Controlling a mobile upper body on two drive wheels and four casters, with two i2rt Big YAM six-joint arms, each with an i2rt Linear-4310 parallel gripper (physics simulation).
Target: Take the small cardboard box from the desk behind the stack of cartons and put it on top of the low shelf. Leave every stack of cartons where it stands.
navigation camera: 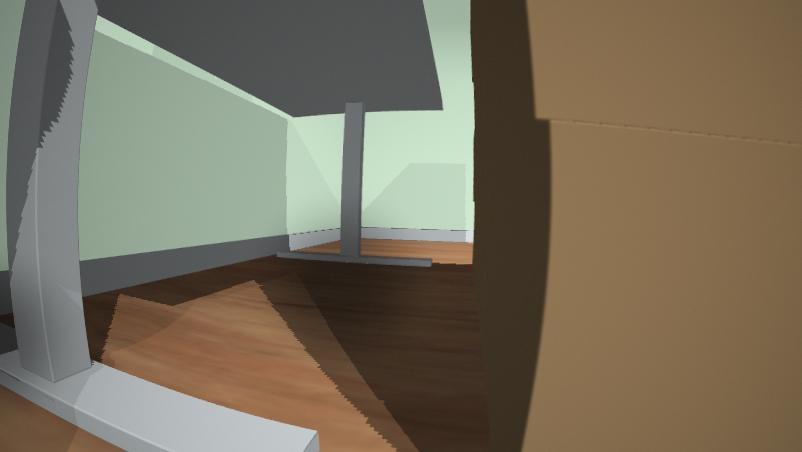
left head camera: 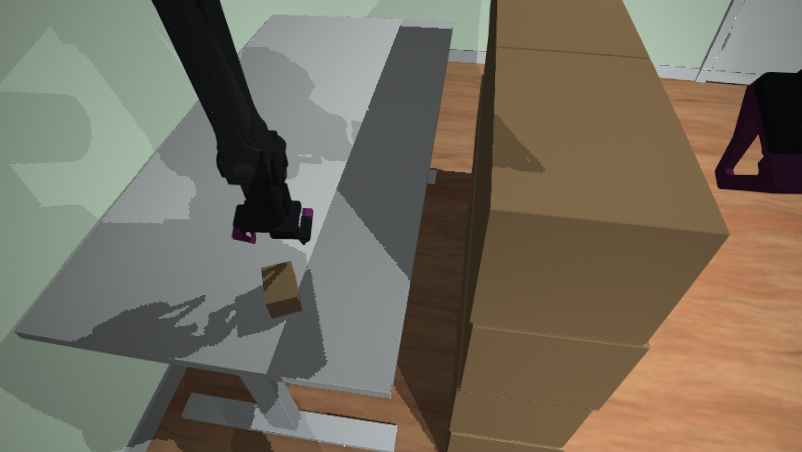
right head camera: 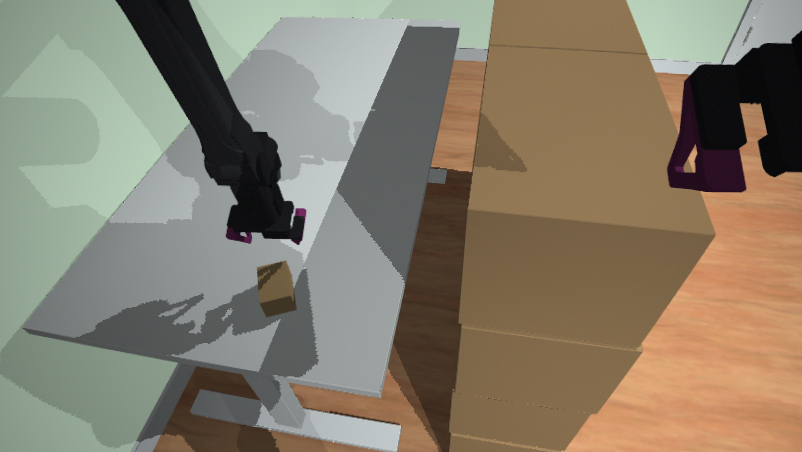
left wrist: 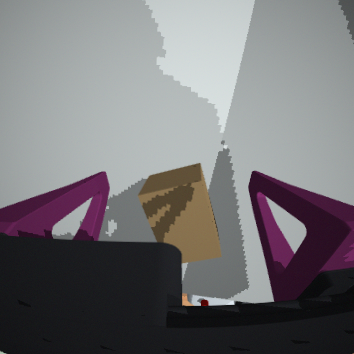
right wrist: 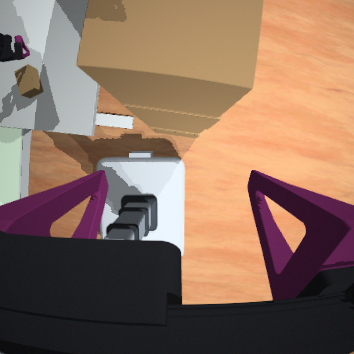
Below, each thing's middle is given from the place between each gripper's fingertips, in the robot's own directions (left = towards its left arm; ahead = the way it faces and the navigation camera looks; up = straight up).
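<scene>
Small cardboard box [right head camera: 276,293]: my left hand is 6 cm above it and 7 cm past it.
The small cardboard box is 53 cm below my right hand, 52 cm to the left of it and 27 cm ahead of it. By its middle, the small cardboard box is nearer to my left hand than to my right hand.
</scene>
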